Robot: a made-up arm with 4 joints. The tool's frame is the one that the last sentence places.
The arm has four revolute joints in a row. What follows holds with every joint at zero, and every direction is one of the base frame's. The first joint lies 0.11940 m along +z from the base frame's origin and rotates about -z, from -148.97 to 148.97 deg. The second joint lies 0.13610 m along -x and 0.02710 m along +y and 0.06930 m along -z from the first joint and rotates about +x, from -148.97 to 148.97 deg. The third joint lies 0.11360 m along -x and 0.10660 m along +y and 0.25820 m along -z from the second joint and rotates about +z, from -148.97 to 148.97 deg. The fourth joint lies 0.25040 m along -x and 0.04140 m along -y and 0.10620 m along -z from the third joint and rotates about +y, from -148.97 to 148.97 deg. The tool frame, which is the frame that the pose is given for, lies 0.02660 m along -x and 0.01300 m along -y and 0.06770 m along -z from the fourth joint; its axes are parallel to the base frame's.
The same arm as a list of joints. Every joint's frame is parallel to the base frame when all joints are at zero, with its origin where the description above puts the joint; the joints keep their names.
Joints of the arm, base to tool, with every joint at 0 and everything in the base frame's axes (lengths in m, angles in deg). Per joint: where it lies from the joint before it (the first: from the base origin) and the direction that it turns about. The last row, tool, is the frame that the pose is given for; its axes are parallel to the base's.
joint 1: offset 0.0000 0.0000 0.1194 axis 0 0 -1
joint 2: offset -0.1361 0.0271 -0.0693 axis 1 0 0
joint 3: offset -0.1136 0.1066 -0.2582 axis 0 0 1
joint 4: offset -0.2504 -0.0414 -0.1062 axis 0 1 0
tool: offset -0.0266 -0.0130 -0.0677
Joint limits (deg, base to tool): -148.97..148.97 -148.97..148.97 -148.97..148.97 -148.97..148.97

